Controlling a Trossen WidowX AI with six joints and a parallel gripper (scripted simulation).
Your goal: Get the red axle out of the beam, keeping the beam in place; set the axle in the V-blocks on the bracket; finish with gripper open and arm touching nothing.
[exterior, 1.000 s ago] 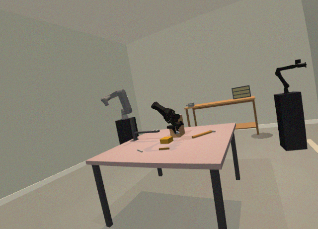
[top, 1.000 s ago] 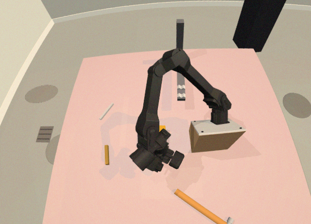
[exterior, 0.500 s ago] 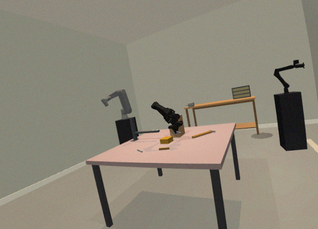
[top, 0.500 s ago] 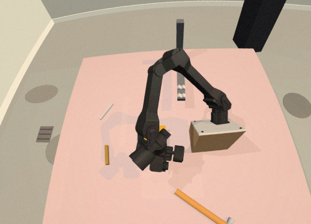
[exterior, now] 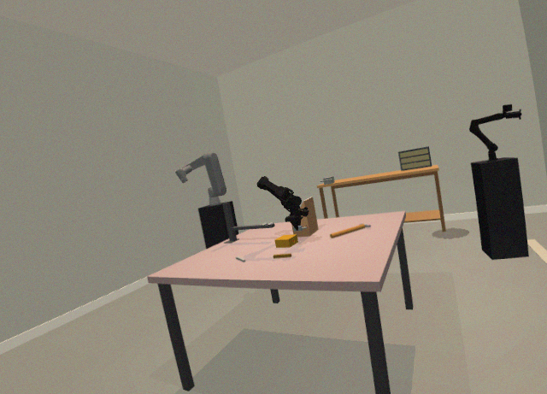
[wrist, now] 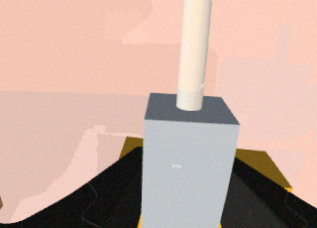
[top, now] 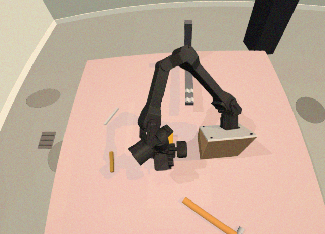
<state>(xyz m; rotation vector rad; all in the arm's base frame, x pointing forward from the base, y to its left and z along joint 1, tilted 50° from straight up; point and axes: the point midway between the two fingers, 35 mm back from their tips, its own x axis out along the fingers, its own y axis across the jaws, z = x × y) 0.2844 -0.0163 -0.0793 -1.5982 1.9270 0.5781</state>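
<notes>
The yellow beam is 9 cm to the right of my gripper tip, 6 cm below it and 1 cm ahead of it. The rest, counted from my gripper tip: blue-grey block: 2 cm to the left, 1 cm above; then orange bar: 26 cm ahead, 8 cm below, 4 cm to the right.
</notes>
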